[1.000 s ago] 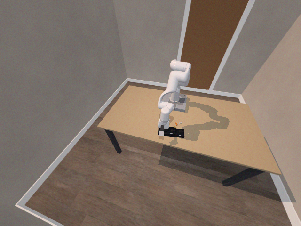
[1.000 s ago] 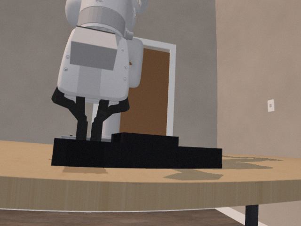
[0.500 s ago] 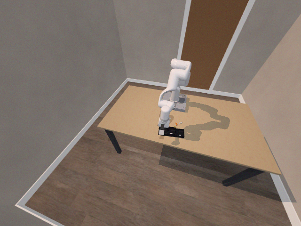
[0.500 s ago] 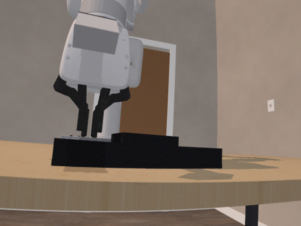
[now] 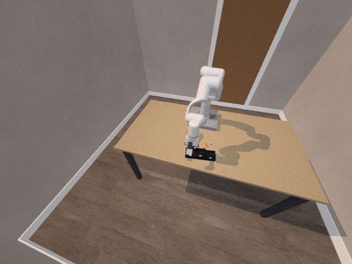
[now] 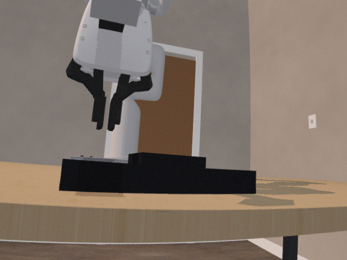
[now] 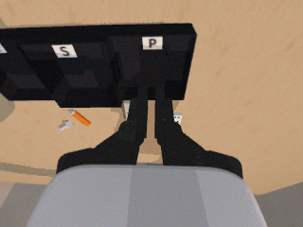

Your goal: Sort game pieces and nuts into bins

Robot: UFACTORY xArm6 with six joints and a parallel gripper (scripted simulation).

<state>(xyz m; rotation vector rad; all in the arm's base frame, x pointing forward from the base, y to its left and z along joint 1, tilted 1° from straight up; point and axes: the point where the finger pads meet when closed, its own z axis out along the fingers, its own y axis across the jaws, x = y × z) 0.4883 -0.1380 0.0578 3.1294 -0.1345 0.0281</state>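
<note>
The black bin lies 80 mm to the left of my hand and 70 mm below it. The rest, counted from my hand: orange battery (110 mm behind, 150 mm to the left, 90 mm below); white domino (130 mm behind, 30 mm to the right, 90 mm below); yellow nut (70 mm behind, 130 mm to the left, 90 mm below).
</note>
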